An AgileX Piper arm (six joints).
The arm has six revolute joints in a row. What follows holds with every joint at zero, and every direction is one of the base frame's.
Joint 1 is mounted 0.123 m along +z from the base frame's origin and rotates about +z.
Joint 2 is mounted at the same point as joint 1 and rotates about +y.
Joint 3 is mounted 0.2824 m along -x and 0.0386 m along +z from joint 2 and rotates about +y.
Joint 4 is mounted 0.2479 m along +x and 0.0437 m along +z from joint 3 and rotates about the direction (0.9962, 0, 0.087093).
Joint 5 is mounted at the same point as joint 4 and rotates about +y.
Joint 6 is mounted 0.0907 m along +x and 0.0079 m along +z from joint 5 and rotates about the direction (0.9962, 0, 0.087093).
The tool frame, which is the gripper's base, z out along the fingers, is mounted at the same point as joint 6; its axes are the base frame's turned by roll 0, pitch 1.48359 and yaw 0 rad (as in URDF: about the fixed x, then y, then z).
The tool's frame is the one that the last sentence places.
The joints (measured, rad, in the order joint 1, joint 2, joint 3, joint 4, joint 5, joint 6), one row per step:
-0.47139, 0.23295, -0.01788, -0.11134, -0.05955, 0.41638
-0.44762, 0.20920, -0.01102, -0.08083, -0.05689, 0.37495
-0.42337, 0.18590, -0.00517, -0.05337, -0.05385, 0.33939
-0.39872, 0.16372, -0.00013, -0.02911, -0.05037, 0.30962
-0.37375, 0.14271, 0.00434, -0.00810, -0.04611, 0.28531
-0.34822, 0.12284, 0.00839, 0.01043, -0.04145, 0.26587
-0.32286, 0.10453, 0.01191, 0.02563, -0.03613, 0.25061
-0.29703, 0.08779, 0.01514, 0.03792, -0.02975, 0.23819
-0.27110, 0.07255, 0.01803, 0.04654, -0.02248, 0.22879
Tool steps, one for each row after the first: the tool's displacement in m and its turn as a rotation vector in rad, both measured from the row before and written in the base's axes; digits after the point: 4 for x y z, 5 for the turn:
-0.0012, 0.0024, -0.0008, -0.01636, -0.00805, 0.02243
-0.0012, 0.0023, -0.0006, -0.01360, -0.00972, 0.02291
-0.0011, 0.0023, -0.0005, -0.01061, -0.01035, 0.02343
-0.0010, 0.0022, -0.0005, -0.00774, -0.01014, 0.02394
-0.0009, 0.0021, -0.0005, -0.00482, -0.01011, 0.02473
-0.0009, 0.0020, -0.0005, -0.00318, -0.00891, 0.02487
-0.0008, 0.0020, -0.0006, -0.00229, -0.00674, 0.02563
-0.0007, 0.0019, -0.0007, -0.00217, -0.00466, 0.02600

